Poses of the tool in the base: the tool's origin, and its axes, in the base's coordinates. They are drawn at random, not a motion.
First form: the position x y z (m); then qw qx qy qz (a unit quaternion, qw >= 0).
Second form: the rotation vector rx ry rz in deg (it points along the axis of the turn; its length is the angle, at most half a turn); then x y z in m. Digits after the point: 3 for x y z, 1 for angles.
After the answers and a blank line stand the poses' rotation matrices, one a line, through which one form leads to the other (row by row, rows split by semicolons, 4 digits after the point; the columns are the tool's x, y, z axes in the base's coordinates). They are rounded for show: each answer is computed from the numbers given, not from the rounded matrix.
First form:
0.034 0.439 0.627 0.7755 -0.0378 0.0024 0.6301
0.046 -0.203 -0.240 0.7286 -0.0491 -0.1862 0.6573
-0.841 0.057 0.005 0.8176 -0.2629 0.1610 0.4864
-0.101 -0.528 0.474 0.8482 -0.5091 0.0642 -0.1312
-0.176 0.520 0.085 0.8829 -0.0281 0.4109 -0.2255
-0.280 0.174 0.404 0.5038 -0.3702 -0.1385 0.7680
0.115 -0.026 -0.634 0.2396 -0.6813 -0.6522 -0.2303
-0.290 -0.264 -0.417 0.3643 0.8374 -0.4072 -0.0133
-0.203 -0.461 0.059 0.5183 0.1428 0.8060 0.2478
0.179 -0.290 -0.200 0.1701 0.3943 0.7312 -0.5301
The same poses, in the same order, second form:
-4.7 0.3 78.1 0.034 0.439 0.627
-6.2 -23.5 83.0 0.046 -0.203 -0.240
-32.1 19.7 59.4 -0.841 0.057 0.005
-61.5 7.8 -15.8 -0.101 -0.528 0.474
-3.4 49.0 -26.9 -0.176 0.520 0.085
-51.2 -19.2 106.2 -0.280 0.174 0.404
-106.9 -102.3 -36.1 0.115 -0.026 -0.634
123.4 -60.0 -2.0 -0.290 -0.264 -0.417
19.6 110.8 34.1 -0.203 -0.461 0.059
64.2 119.0 -86.3 0.179 -0.290 -0.200

0.2058 -0.9776 -0.0439; 0.9772 0.2030 0.0617; -0.0514 -0.0556 0.9971
0.0666 -0.9395 -0.3359; 0.9761 0.1311 -0.1732; 0.2068 -0.3163 0.9258
0.4750 -0.8799 0.0075; 0.7106 0.3887 0.5865; -0.5190 -0.2732 0.8099
0.9573 0.1572 0.2425; -0.2879 0.4472 0.8468; 0.0247 -0.8805 0.4734
0.5606 0.3751 0.7382; -0.4213 0.8967 -0.1357; -0.7129 -0.2349 0.6607
-0.2182 -0.6714 -0.7083; 0.8765 -0.4539 0.1603; -0.4291 -0.5858 0.6875
0.0432 0.9991 0.0013; 0.7783 -0.0344 0.6269; 0.6264 -0.0261 -0.7791
0.6680 -0.6723 -0.3190; -0.6917 -0.4029 -0.5993; 0.2744 0.6210 -0.7342
-0.4220 -0.0267 0.9062; 0.4870 0.8364 0.2514; -0.7647 0.5474 -0.3400
-0.6312 0.7569 -0.1693; 0.3963 0.1271 -0.9093; -0.6667 -0.6410 -0.3802

